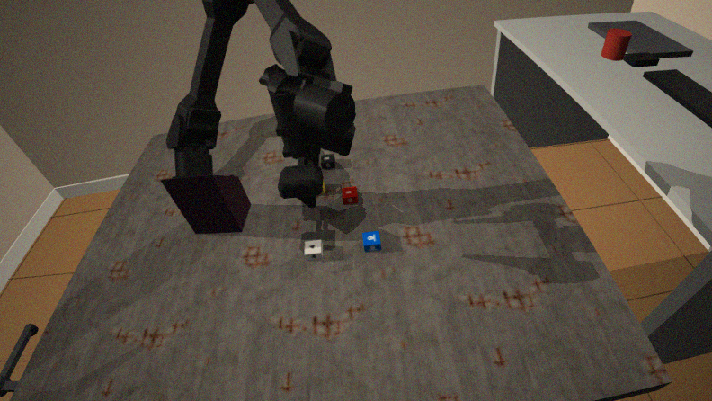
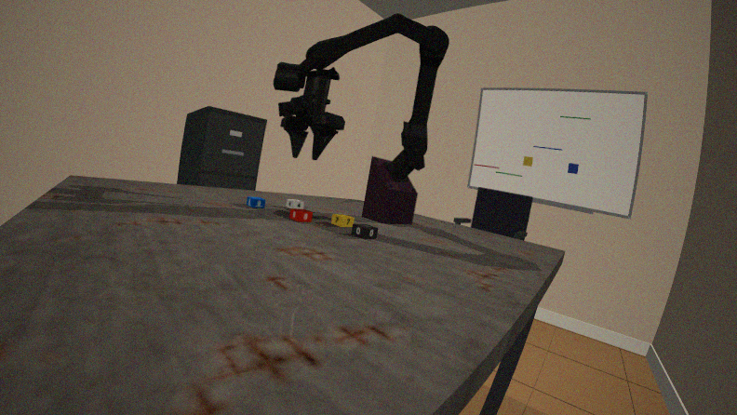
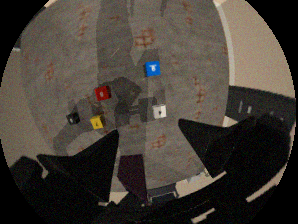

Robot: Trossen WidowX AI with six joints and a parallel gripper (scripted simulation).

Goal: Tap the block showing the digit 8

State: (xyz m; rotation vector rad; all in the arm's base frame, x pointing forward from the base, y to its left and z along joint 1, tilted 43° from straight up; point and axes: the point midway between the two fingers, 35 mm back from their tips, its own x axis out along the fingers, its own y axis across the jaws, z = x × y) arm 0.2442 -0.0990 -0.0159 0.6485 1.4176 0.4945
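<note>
Right now the red block is 110 mm below my gripper tip, 90 mm to the left of it and 50 mm ahead of it. Round my gripper tip: blue block (110 mm below, 90 mm ahead, 40 mm to the right); white block (110 mm below, 40 mm to the right, 30 mm behind); yellow block (140 mm to the left, 110 mm below, 20 mm behind).
</note>
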